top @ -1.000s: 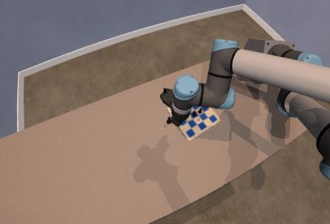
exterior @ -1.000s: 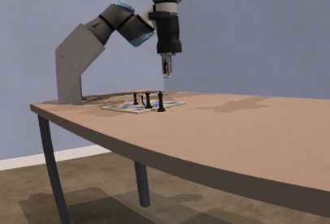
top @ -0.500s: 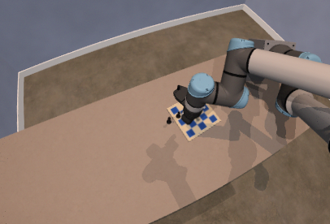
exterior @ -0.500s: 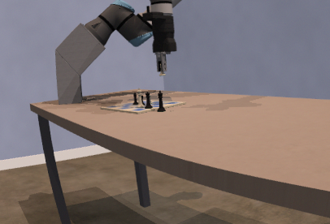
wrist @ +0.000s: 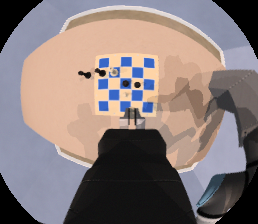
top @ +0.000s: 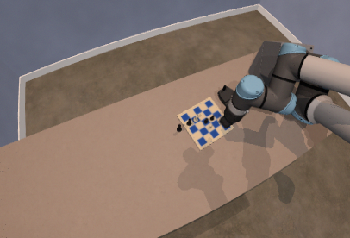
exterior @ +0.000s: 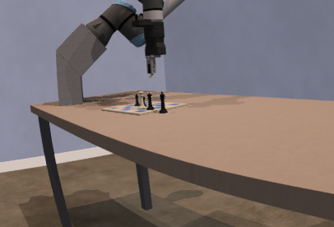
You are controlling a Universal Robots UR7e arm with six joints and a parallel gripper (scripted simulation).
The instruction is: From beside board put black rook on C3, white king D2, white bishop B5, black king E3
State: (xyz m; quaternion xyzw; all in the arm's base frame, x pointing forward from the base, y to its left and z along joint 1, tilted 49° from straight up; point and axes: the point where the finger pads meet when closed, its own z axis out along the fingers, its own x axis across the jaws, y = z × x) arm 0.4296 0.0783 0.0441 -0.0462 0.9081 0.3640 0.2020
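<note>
Right now the chessboard is 4 cm ahead of my hand, 6 cm to the right of it and 13 cm below it. Also, from my hand: white king (8 cm ahead, 9 cm to the right, 10 cm below); black king (18 cm ahead, 7 cm to the right, 10 cm below); white bishop (1 cm below).
</note>
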